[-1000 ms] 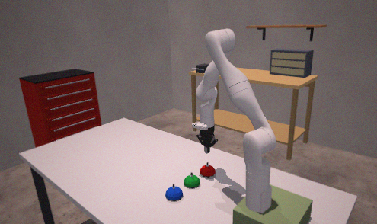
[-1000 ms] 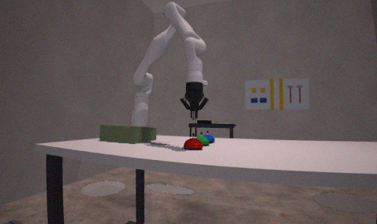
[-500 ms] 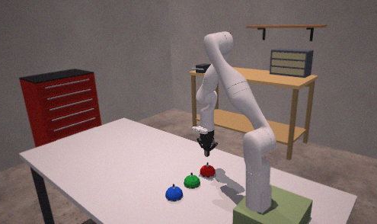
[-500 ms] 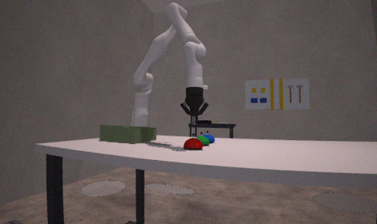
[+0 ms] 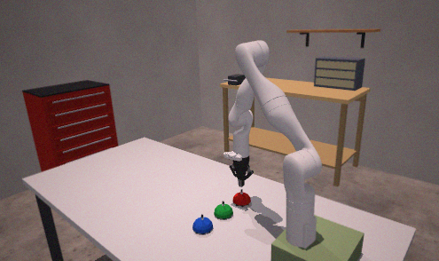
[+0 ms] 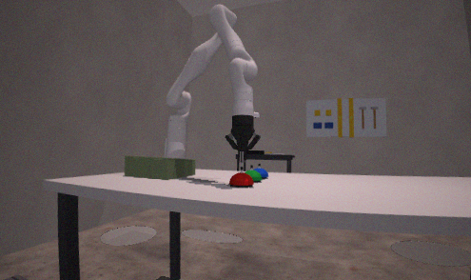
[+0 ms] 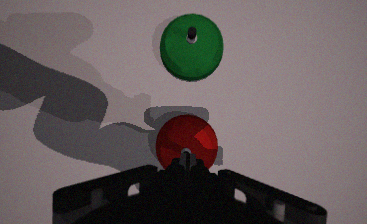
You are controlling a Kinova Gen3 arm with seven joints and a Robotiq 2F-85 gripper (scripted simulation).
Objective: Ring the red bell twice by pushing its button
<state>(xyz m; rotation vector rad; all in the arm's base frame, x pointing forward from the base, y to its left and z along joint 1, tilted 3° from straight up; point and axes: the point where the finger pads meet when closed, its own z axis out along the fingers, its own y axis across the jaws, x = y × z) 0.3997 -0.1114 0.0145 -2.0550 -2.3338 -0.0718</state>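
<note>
Right now my hand is 6 cm above the red bell. Also, from my hand: green bell (13 cm to the left, 6 cm below, 2 cm behind); then blue bell (26 cm to the left, 6 cm below, 3 cm behind).
</note>
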